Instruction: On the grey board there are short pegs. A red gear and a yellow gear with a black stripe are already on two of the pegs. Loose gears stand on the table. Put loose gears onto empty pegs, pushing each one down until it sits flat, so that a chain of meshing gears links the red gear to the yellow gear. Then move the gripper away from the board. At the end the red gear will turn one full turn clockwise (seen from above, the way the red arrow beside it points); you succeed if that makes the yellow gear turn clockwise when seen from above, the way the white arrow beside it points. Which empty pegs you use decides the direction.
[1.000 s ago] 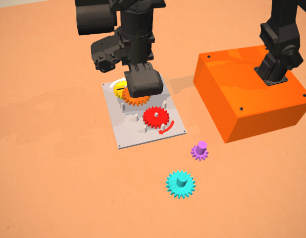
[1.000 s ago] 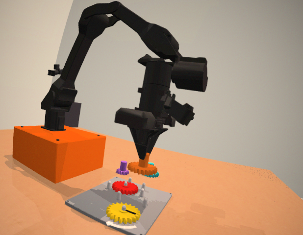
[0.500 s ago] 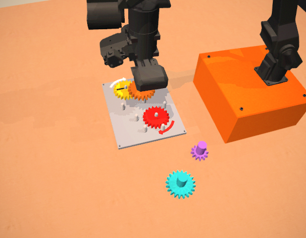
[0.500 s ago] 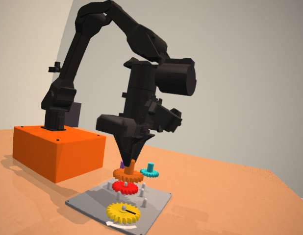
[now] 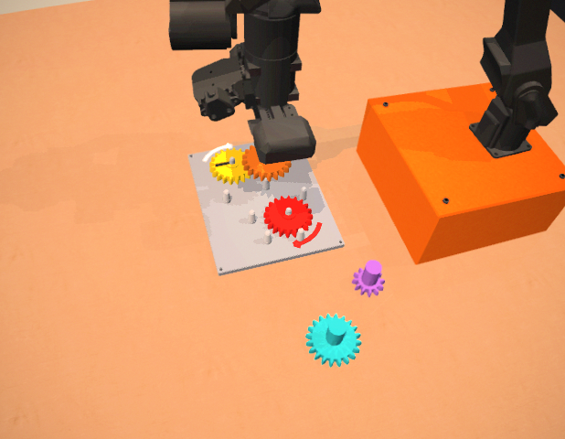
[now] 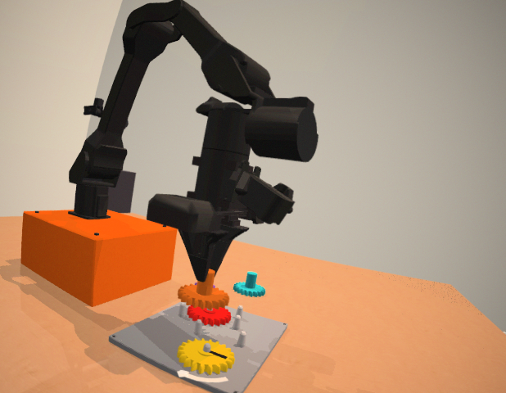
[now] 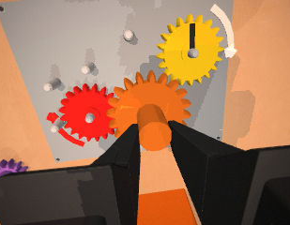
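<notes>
The yellow striped gear lies 3 cm ahead of my gripper tip, 5 cm to the right of it and 7 cm below it. Round my gripper tip: red gear 1 cm behind, 6 cm to the left, 7 cm below; purple gear 7 cm behind, 18 cm to the left, 7 cm below; orange gear 1 cm below.
</notes>
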